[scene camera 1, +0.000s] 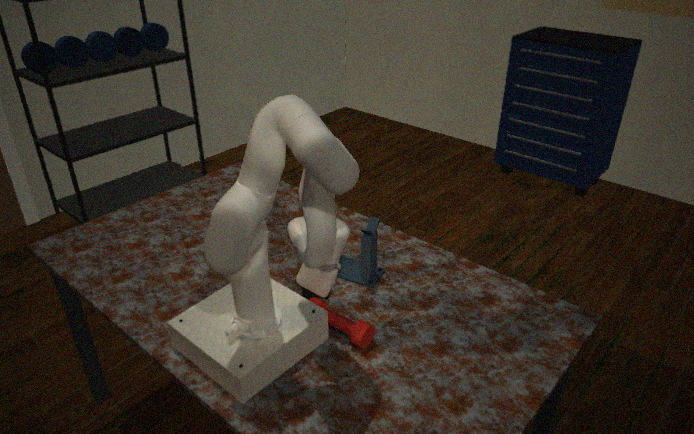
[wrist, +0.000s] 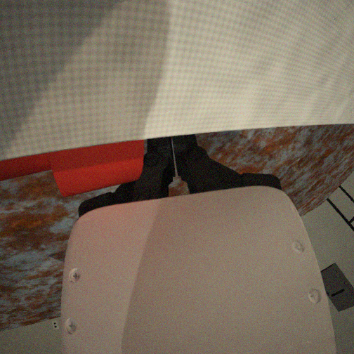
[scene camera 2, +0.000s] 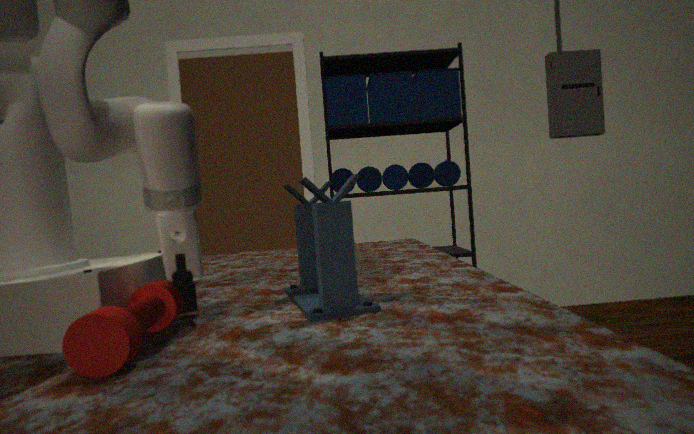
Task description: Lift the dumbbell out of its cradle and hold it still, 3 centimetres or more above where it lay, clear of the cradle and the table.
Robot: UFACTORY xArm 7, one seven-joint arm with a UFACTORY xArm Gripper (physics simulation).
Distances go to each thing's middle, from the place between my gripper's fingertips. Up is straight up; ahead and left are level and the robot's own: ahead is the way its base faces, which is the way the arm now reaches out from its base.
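I see the red dumbbell [scene camera 2: 96, 345] 20 mm above my hand, 140 mm to the right of it and 40 mm behind it. As for the blue-grey cradle [scene camera 2: 328, 289], it is 90 mm above my hand and 210 mm ahead of it.
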